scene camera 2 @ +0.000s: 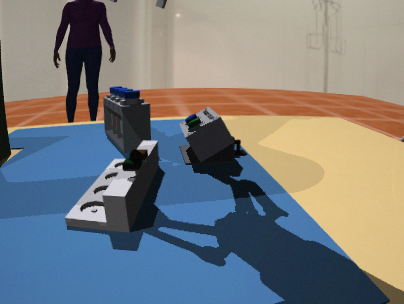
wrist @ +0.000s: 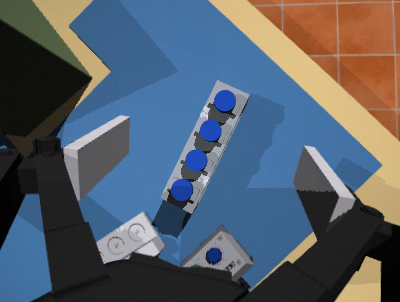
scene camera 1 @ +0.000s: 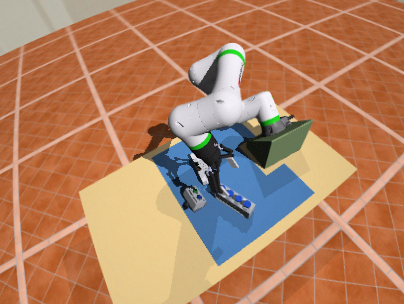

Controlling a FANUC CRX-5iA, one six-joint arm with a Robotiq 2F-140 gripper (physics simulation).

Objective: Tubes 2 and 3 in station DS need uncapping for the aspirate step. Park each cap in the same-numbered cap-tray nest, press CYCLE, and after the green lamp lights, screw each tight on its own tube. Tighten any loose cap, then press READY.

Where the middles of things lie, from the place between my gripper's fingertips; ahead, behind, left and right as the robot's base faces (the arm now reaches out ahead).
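Grey button box [scene camera 2: 210,141]: my hand is 29 cm above it, 14 cm to the left of it and 17 cm short of it.
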